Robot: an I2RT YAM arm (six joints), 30 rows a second.
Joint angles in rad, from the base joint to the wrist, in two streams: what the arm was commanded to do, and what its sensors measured. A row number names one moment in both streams.
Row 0, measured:
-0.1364 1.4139 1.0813 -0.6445 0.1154 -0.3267
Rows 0 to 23, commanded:
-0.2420 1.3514 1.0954 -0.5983 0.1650 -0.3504
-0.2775 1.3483 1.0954 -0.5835 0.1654 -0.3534
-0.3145 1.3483 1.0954 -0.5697 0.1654 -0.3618
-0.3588 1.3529 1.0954 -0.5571 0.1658 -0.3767
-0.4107 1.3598 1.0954 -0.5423 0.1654 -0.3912
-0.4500 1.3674 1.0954 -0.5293 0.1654 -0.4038
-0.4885 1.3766 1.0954 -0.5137 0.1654 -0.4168
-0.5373 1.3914 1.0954 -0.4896 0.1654 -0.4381
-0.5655 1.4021 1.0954 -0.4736 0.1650 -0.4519
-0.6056 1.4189 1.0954 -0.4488 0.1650 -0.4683
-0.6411 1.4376 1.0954 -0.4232 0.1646 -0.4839
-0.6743 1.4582 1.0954 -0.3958 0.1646 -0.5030
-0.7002 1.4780 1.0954 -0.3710 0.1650 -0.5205
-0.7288 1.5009 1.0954 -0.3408 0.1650 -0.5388
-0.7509 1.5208 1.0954 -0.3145 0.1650 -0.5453
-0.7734 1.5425 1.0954 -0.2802 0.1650 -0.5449
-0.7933 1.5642 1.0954 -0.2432 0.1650 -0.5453
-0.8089 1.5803 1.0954 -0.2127 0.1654 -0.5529
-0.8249 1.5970 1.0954 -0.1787 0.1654 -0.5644
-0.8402 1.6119 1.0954 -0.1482 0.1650 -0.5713
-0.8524 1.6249 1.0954 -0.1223 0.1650 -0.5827
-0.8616 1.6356 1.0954 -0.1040 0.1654 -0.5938
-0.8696 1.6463 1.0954 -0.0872 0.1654 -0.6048
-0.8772 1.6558 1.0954 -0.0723 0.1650 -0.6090
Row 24, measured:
-0.8577 1.6352 1.0832 -0.0990 0.1585 -0.5640
